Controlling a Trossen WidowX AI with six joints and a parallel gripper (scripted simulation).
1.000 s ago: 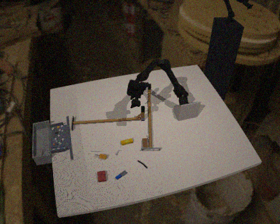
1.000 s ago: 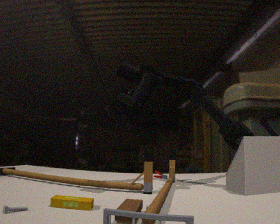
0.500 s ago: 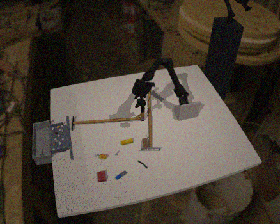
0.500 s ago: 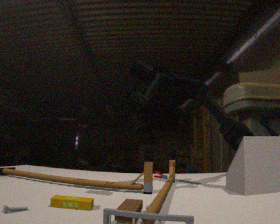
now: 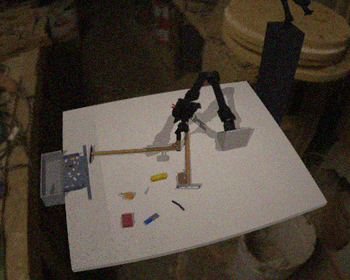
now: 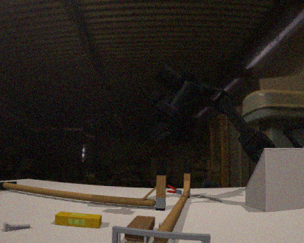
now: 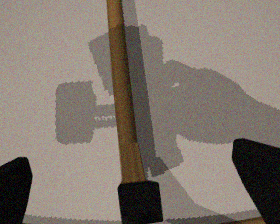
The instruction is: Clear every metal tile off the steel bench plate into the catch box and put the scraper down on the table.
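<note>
My gripper tip is now 80 mm past the long wooden scraper, 30 mm to the right of it and 140 mm above it. The rest, counted from my gripper tip: yellow block 150 mm ahead, 200 mm to the left, 180 mm below; brown block 30 mm ahead, 250 mm to the left, 190 mm below; long scraper 250 mm ahead, 50 mm to the right, 140 mm below.
</note>
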